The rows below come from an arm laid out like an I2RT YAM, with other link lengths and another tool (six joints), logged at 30 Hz.
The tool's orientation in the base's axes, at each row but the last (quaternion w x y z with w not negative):
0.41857 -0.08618 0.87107 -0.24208
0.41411 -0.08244 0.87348 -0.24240
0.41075 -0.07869 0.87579 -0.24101
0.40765 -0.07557 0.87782 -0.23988
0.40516 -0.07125 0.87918 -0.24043
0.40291 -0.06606 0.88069 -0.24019
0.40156 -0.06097 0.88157 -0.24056
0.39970 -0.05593 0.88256 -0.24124
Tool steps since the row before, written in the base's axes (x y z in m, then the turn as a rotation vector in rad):
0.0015 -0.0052 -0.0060 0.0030 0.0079 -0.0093
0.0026 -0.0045 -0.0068 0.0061 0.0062 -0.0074
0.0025 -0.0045 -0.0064 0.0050 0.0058 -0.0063
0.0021 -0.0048 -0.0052 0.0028 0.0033 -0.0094
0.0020 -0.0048 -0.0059 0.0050 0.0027 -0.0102
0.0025 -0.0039 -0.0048 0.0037 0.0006 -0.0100
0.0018 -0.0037 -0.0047 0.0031 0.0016 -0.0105
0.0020 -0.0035 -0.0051 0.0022 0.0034 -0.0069
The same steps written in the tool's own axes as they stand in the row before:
0.0050 -0.0015 0.0062 0.0017 0.0116 0.0045
0.0045 -0.0004 0.0073 -0.0010 0.0094 0.0064
0.0042 -0.0007 0.0070 -0.0009 0.0084 0.0052
0.0037 -0.0016 0.0062 0.0035 0.0076 0.0061
0.0042 -0.0012 0.0065 0.0027 0.0076 0.0084
0.0028 -0.0009 0.0060 0.0041 0.0056 0.0081
0.0031 -0.0009 0.0054 0.0046 0.0066 0.0076
0.0031 -0.0005 0.0057 0.0022 0.0064 0.0042

